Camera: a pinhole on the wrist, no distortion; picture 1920 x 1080 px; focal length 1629.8 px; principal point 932.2 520.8 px. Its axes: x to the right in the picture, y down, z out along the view. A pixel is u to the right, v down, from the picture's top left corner.
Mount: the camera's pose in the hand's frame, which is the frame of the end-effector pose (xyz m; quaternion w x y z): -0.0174 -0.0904 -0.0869 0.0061 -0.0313 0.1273 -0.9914
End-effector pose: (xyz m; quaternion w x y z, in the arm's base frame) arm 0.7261 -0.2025 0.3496 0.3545 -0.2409 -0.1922 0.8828
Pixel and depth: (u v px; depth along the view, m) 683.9 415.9 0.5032
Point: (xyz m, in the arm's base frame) 0.5408 -0.0806 0.7434
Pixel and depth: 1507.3 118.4 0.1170
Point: 0.7879 -0.1828 0.4408
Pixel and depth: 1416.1 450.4 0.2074
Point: 0.7727 -0.1786 0.5343
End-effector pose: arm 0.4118 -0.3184 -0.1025 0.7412 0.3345 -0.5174 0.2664
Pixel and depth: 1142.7 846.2 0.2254
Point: 0.4720 -0.5348 -0.1456
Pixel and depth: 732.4 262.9 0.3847
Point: 0.3487 -0.6259 -0.0081
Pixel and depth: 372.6 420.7 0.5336
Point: 0.3659 -0.7572 0.1466
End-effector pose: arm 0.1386 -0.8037 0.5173 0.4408 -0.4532 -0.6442 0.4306
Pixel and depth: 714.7 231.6 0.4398
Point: -0.2398 -0.8195 0.5632
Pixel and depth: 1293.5 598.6 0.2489
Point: -0.0312 -0.9183 0.6284
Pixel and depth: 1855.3 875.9 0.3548
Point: -0.1130 -1.0867 0.6697
